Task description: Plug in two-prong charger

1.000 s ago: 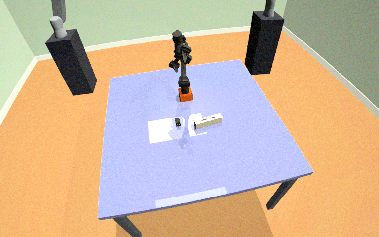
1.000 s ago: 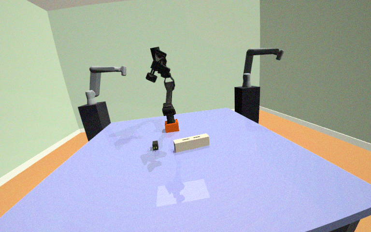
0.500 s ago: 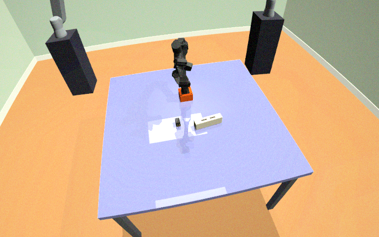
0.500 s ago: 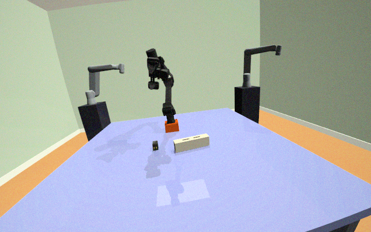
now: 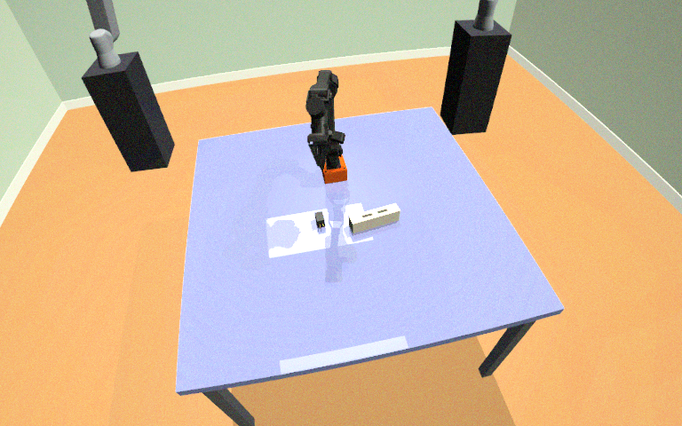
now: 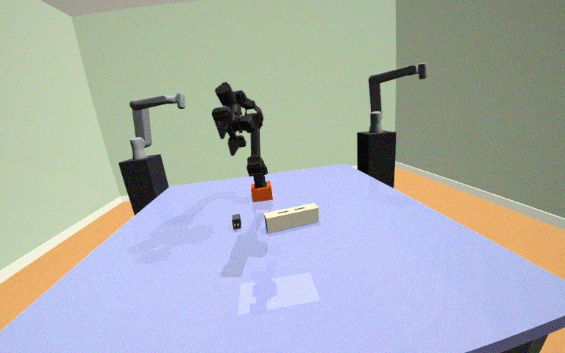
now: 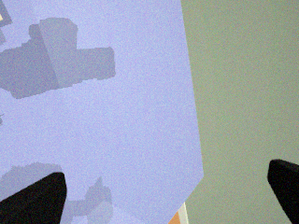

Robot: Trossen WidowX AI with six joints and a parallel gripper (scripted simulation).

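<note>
My gripper tip is now 290 mm above the black two-prong charger, 20 mm to the left of it and 20 mm past it.
</note>
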